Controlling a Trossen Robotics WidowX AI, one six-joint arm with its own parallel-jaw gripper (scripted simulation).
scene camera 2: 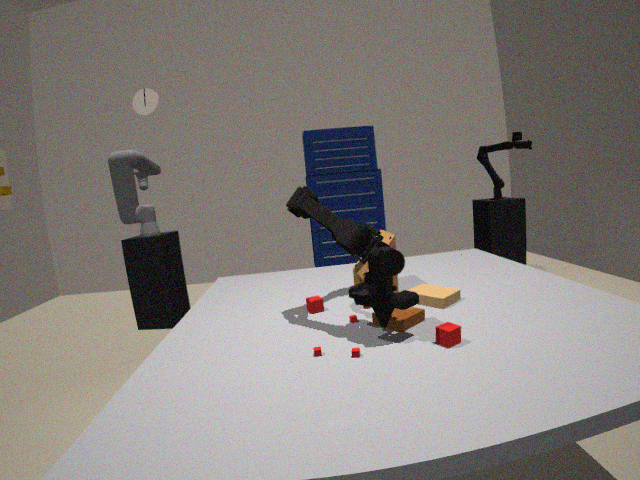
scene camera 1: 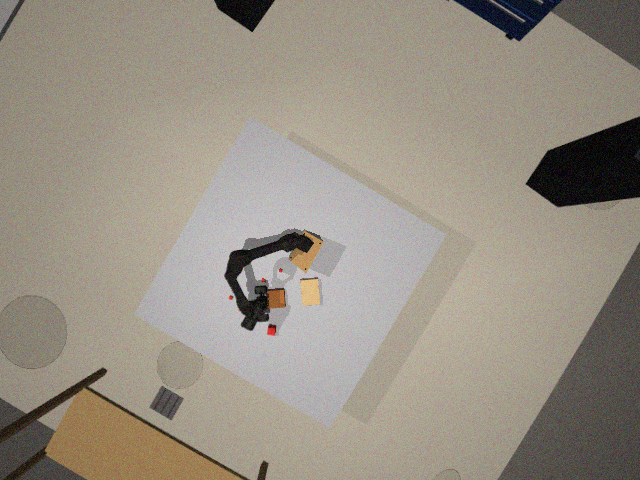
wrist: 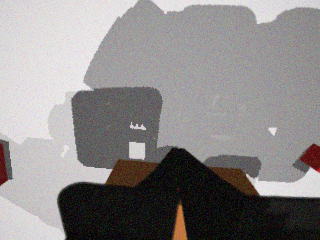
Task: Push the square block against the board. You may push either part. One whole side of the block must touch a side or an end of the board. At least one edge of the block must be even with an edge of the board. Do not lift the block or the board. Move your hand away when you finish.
Path:
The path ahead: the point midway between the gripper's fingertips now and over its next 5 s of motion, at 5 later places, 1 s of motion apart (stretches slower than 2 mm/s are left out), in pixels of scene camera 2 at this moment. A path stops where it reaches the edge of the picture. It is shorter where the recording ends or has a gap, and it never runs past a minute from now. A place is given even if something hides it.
The gripper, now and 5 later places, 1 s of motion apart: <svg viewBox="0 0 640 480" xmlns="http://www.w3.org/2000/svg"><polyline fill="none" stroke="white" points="383,327 390,324 396,321 401,318 392,324 398,317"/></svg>

